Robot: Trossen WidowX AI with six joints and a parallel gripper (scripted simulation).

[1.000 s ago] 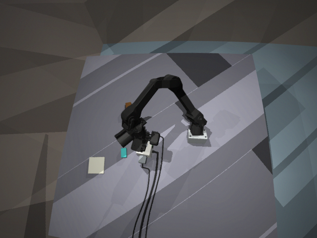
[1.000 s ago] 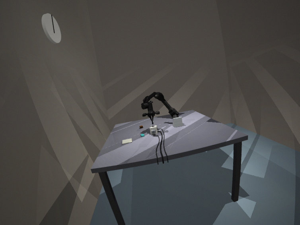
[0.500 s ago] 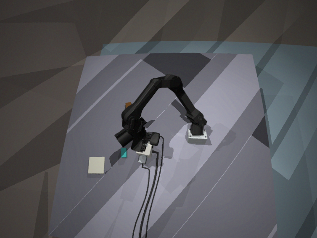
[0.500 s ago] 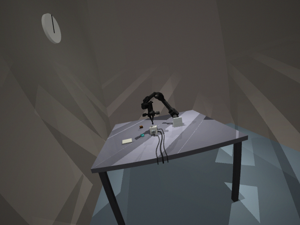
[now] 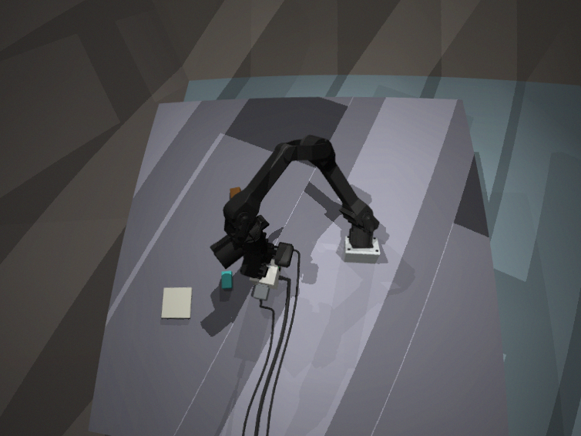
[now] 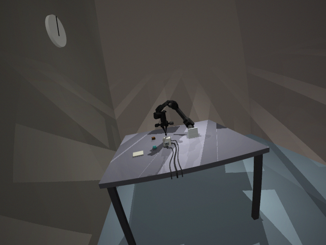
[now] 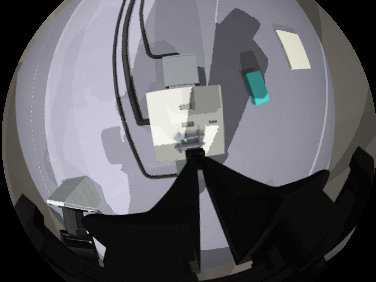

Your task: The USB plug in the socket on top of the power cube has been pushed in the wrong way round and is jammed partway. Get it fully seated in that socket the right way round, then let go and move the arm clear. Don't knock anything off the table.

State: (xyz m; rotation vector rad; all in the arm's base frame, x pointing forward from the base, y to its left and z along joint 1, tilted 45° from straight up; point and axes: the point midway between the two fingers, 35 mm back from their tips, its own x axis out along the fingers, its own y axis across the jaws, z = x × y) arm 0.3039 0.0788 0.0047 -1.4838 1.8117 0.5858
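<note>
My gripper tip is 2 cm above the dark USB plug. The rest, counted from my gripper tip: brown block: 12 cm ahead, 28 cm to the right, 11 cm below; teal block: 14 cm ahead, 3 cm to the left, 12 cm below; grey socket: 6 cm below.
</note>
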